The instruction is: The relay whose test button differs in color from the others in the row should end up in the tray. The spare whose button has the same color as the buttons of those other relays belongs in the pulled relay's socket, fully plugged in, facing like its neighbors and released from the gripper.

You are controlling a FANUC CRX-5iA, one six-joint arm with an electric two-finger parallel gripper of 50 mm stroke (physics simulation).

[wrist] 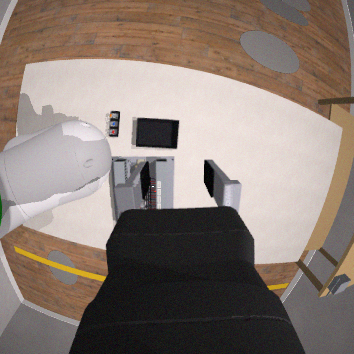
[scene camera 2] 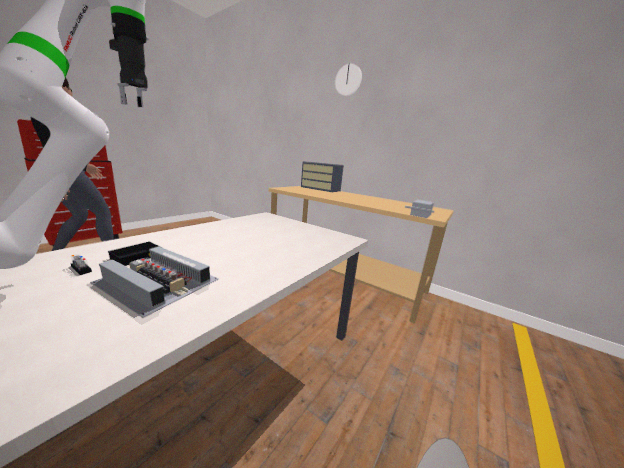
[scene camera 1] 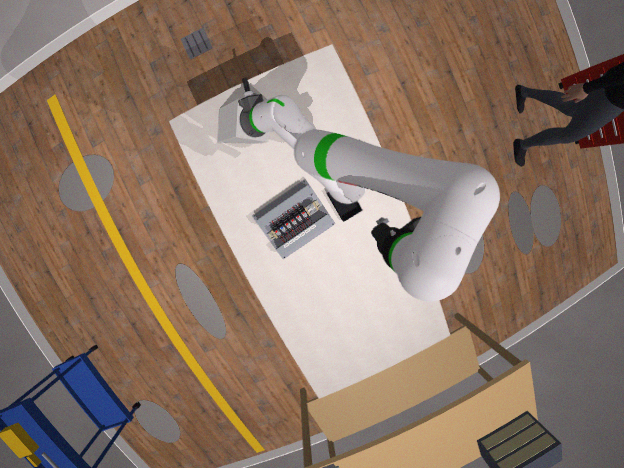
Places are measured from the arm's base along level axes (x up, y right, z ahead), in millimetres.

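Where they show: gripper, between the fingertips: (wrist: pixel 176 171) (scene camera 2: pixel 132 105) (scene camera 1: pixel 385 228); arm's base, origin of its link: (scene camera 1: pixel 254 121).
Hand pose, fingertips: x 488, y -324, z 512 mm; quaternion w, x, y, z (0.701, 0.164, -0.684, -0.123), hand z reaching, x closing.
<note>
Each offset is from my fingertips to the top centre of the thing. "spot": to the spot under its first point. Level surfaces: height alone.
The relay row @[spot: dx -521, dy +261, dz -28 mm] (scene camera 1: pixel 293 220) (scene camera 2: pixel 156 269) stands between two grey ducts on a panel; one button looks blue, the others I can make out are red. In the wrist view a finger and the gripper body hide most of the row. The black tray @[dx -555, dy -3, dz -51 mm] (scene camera 1: pixel 345 208) (scene camera 2: pixel 132 251) (wrist: pixel 157 134) lies beside the panel with no relay seen in it. Three spares stand in a black holder (scene camera 2: pixel 80 266) (wrist: pixel 114 124), with orange, blue and red buttons; the arm hides them in scene camera 1. My gripper (scene camera 1: pixel 383 220) (scene camera 2: pixel 132 104) (wrist: pixel 176 171) is open and empty, high above the table.
The white table @[dx -590 mm] (scene camera 1: pixel 327 302) (scene camera 2: pixel 282 241) (wrist: pixel 260 150) carries the panel, tray and holder. My arm (scene camera 1: pixel 383 171) (wrist: pixel 60 170) reaches over the table near the spares. A wooden bench (scene camera 1: pixel 393 382) (scene camera 2: pixel 362 198) stands past the table's end. A person (scene camera 1: pixel 564 115) stands by a red cabinet.
</note>
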